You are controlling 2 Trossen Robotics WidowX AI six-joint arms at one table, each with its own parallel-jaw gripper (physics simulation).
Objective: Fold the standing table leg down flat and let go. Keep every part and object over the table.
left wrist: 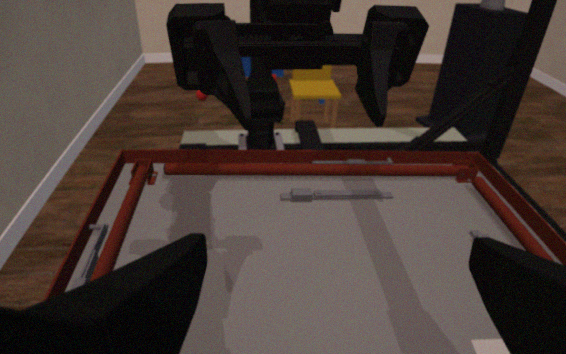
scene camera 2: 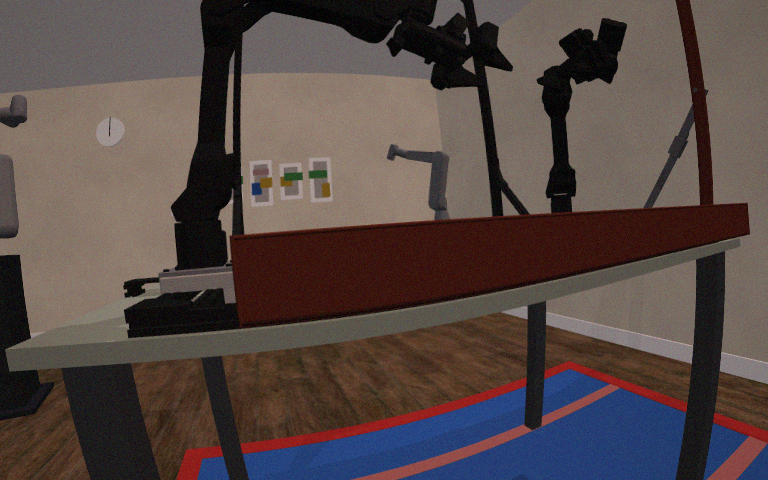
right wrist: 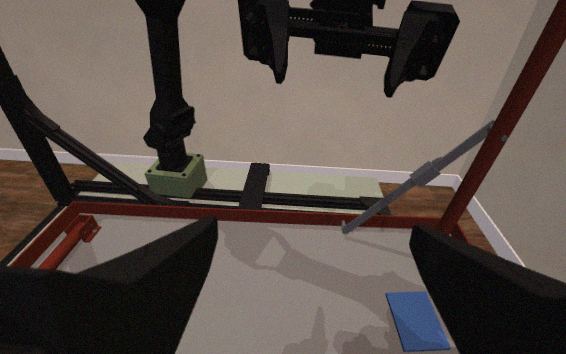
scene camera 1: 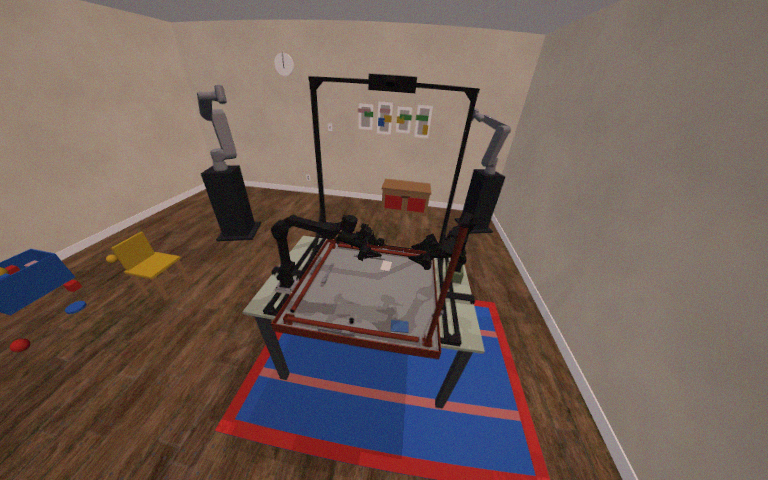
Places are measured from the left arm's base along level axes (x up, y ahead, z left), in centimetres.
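Pixels of known places: left gripper, fingertip midpoint: (left wrist: pixel 339 250) (scene camera 2: pixel 548 75) (right wrist: pixel 333 85) (scene camera 1: pixel 409 252); right gripper, fingertip midpoint: (left wrist: pixel 316 123) (scene camera 2: pixel 498 77) (right wrist: pixel 314 231) (scene camera 1: pixel 382 250); left arm's base, link origin: (right wrist: pixel 175 163) (scene camera 1: pixel 455 268); right arm's base, link origin: (left wrist: pixel 260 143) (scene camera 2: pixel 201 266) (scene camera 1: pixel 287 283).
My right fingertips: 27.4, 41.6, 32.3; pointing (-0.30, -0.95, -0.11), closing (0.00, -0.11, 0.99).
For each thing: its top centre in the pictures, then the offset to it from my right fingertips, as dx, dy, dz. "*": a spot on its surface instead.
- blue card, top centre: (right wrist: pixel 416 318) (scene camera 1: pixel 399 325) -30.0, -13.9, +16.6
- white card, surface spot: (left wrist: pixel 490 345) * -31.9, +3.9, -25.0
- small black object, top centre: (scene camera 1: pixel 351 319) -28.4, +8.8, +20.2
The standing dark red leg (scene camera 1: pixel 449 277) (scene camera 2: pixel 699 113) (right wrist: pixel 525 85) rises at the near right corner of the upturned table's red frame (scene camera 1: pixel 356 338) (scene camera 2: pixel 453 266). A grey hinged brace (scene camera 2: pixel 676 146) (right wrist: pixel 425 172) runs from it down to the frame's side. Three other legs lie flat, including the front one (scene camera 1: pixel 351 328) and one in the left wrist view (left wrist: pixel 310 169). My left gripper (scene camera 1: pixel 417 254) (left wrist: pixel 339 250) (right wrist: pixel 333 85) is open and empty above the panel's far right part, apart from the leg. My right gripper (scene camera 1: pixel 376 249) (scene camera 2: pixel 495 76) (left wrist: pixel 316 123) (right wrist: pixel 314 231) is open and empty above the panel's far middle, farther from the leg.
A blue card (scene camera 1: pixel 399 326) (right wrist: pixel 417 320) lies on the panel near the standing leg's foot. A white card (scene camera 1: pixel 385 265) (left wrist: pixel 490 345) lies toward the back. A small black object (scene camera 1: pixel 351 320) lies near the front leg. Black gantry posts (scene camera 1: pixel 318 152) (scene camera 1: pixel 459 164) rise behind.
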